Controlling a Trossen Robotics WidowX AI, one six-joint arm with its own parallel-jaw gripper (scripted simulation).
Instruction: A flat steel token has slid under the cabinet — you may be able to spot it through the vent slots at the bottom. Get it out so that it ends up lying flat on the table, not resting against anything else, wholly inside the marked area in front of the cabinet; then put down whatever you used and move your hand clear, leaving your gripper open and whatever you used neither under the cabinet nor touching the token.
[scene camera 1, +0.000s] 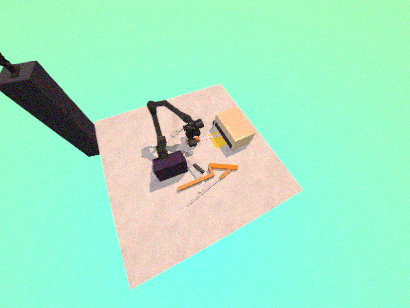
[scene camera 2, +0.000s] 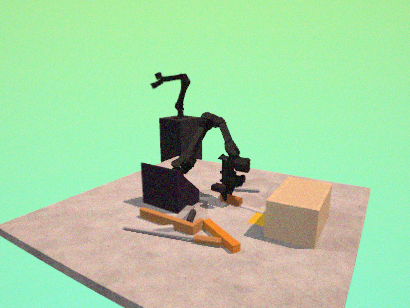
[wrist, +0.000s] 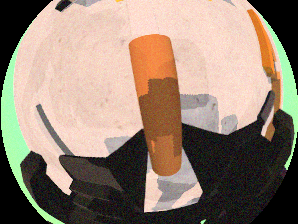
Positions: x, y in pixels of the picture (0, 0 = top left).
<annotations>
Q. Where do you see my gripper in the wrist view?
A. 161, 129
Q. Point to an orange L-shaped tool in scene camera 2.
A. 190, 228
</annotations>
